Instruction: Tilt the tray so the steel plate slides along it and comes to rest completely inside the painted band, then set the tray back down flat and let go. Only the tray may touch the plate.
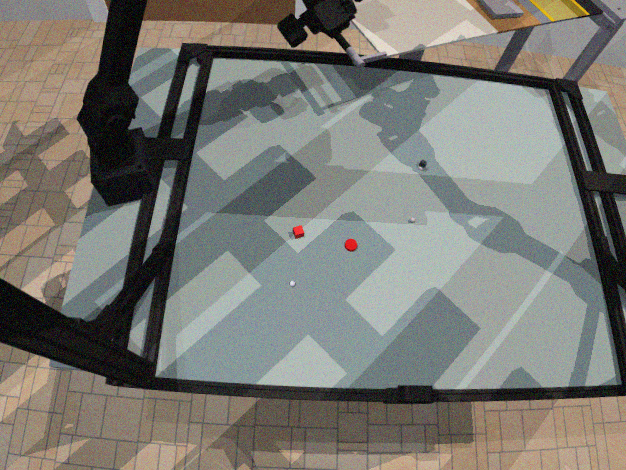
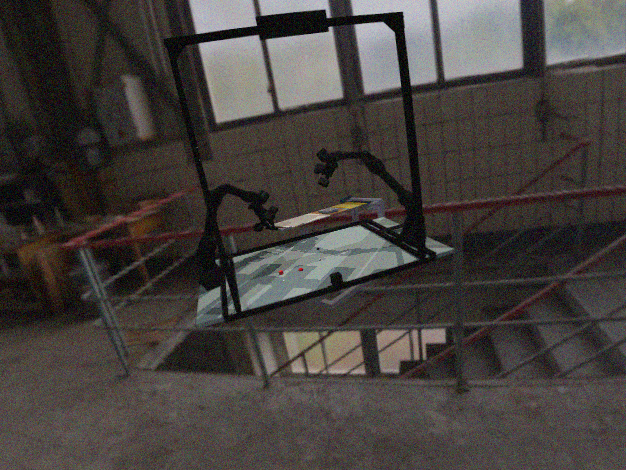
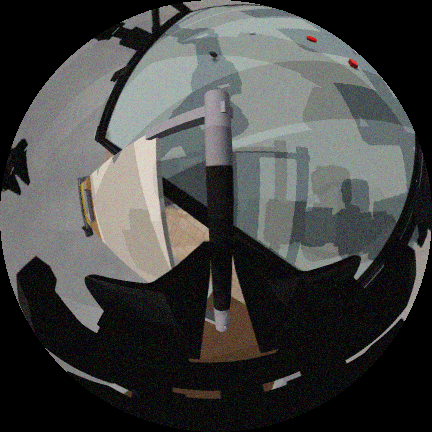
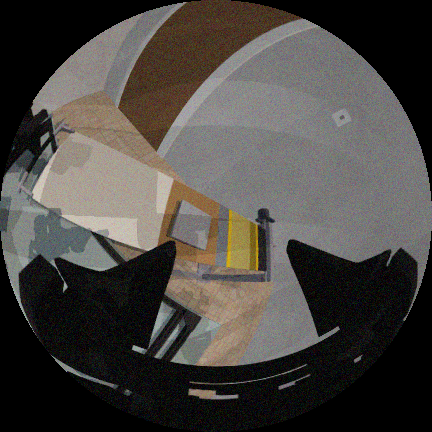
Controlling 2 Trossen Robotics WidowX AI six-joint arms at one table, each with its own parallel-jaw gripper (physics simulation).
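Note:
The long tray (image 1: pixel 414 20) (image 2: pixel 306 218) (image 3: pixel 125 201) (image 4: pixel 100 189) reaches beyond the table's far edge, with a cream part and an orange part. The grey steel plate (image 1: pixel 499 6) (image 4: pixel 191 225) lies on the orange part, short of the yellow painted band (image 4: pixel 241 239) (image 2: pixel 347 205) (image 3: pixel 83 201) and apart from it. My left gripper (image 1: pixel 330 19) (image 2: pixel 266 223) (image 3: pixel 220 245) is shut on the tray's bar handle (image 1: pixel 358 58) (image 3: pixel 217 132). My right gripper (image 2: pixel 322 179) (image 4: pixel 233 246) is open and empty, high above the tray's band end.
The grey patterned table (image 1: pixel 358 326) (image 2: pixel 358 247) has a black frame (image 1: pixel 185 186) (image 2: pixel 409 140) around it. On it lie a red cube (image 1: pixel 298 231), a red disc (image 1: pixel 351 244), a small black cube (image 1: pixel 422 163) and two small white balls (image 1: pixel 292 283) (image 1: pixel 412 219).

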